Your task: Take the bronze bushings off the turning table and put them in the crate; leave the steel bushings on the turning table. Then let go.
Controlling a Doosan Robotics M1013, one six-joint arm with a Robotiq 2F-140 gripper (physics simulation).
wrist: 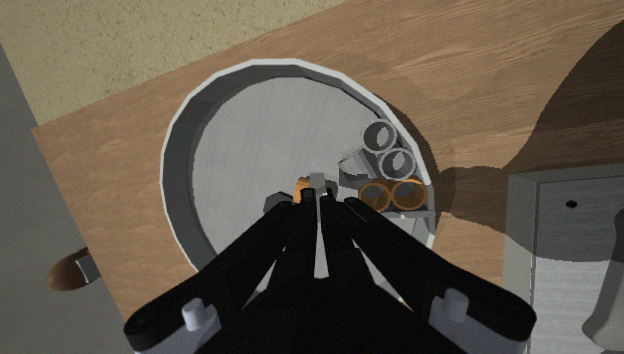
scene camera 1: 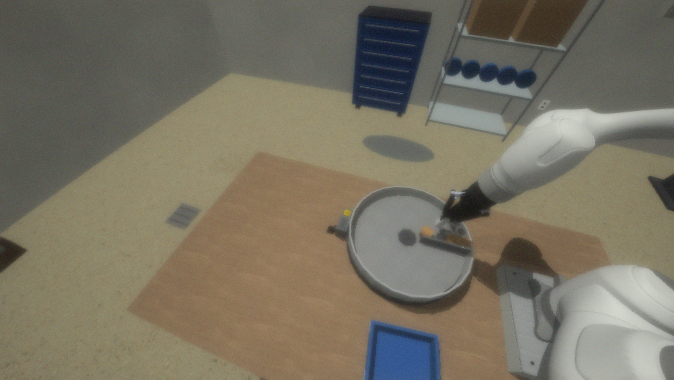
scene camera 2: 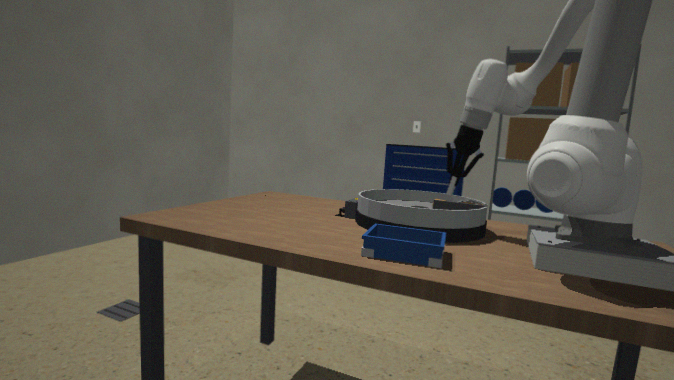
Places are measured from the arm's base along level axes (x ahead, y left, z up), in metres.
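Pixels of known places: gripper, fingertip midpoint: (wrist: 317, 183) (scene camera 1: 437, 223) (scene camera 2: 449, 194); arm's base, origin of the base link: (scene camera 1: 563, 318) (scene camera 2: 593, 239).
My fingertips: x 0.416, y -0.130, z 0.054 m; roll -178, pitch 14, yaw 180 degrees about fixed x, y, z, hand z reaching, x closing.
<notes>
Ahead of a thing's pixels: the offset from my fingertips to its top centre. "spot": to the spot under its first point. Level surfaces: height alone.
The grey round turning table (scene camera 1: 385, 265) (scene camera 2: 420, 216) (wrist: 250, 130) has a raised rim. In the wrist view, two bronze bushings @[0.065 m back, 0.023 m left, 0.019 m down] (wrist: 361, 197) @[0.103 m back, 0.019 m left, 0.019 m down] (wrist: 424, 195) stand side by side near the rim. A third bronze bushing @[0.021 m ahead, 0.024 m left, 0.018 m down] (scene camera 1: 426, 232) (wrist: 301, 191) is nearer the centre, partly hidden behind the fingertips. Two steel bushings (wrist: 364, 136) @[0.089 m back, 0.017 m right, 0.019 m down] (wrist: 397, 178) stand along the rim, and another steel bushing @[0.046 m back, 0.010 m right, 0.019 m down] (wrist: 356, 165) lies tilted beside them. My gripper (scene camera 2: 451, 192) (wrist: 317, 183) is shut and empty, pointing down over the table beside the third bronze bushing. The blue crate @[0.001 m ahead, 0.413 m left, 0.060 m down] (scene camera 1: 402, 356) (scene camera 2: 402, 249) shows a bare floor.
A dark straight bar @[spot: 0.049 m back, 0.052 m left, 0.028 m down] (scene camera 1: 446, 245) runs across the turning table beside the bronze bushings. A small grey device @[spot: 0.307 m ahead, 0.109 m left, 0.050 m down] (scene camera 1: 343, 223) (scene camera 2: 351, 208) sits against the turning table's outer side. The robot's base plate (scene camera 1: 517, 320) (scene camera 2: 555, 257) is at the right on the wooden table @[0.110 m down] (scene camera 1: 260, 260) (scene camera 2: 240, 220).
</notes>
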